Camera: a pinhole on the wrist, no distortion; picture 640 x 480 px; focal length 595.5 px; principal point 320.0 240.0 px. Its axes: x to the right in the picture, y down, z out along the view. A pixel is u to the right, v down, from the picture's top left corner.
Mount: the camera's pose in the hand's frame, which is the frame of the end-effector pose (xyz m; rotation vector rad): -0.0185 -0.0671 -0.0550 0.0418 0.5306 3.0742
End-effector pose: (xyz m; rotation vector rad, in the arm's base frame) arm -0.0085 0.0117 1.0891 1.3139 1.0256 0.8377
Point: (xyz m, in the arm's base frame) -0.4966 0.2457 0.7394
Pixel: behind the camera
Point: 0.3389 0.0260 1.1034
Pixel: 107.3 273.5
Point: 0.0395 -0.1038 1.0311
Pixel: 626.9 453.5
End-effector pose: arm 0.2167 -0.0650 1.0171 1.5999 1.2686 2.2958
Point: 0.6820 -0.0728 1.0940
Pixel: 505.6 83.3
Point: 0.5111 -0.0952 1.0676
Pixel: 504.1 25.6
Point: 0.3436 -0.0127 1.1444
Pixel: 146.6 29.6
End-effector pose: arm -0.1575 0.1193 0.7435 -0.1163 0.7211 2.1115
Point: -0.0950 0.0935 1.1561
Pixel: 578.9 145.7
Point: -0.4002 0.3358 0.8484
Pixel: outside the picture
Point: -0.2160 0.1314 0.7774
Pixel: outside the picture
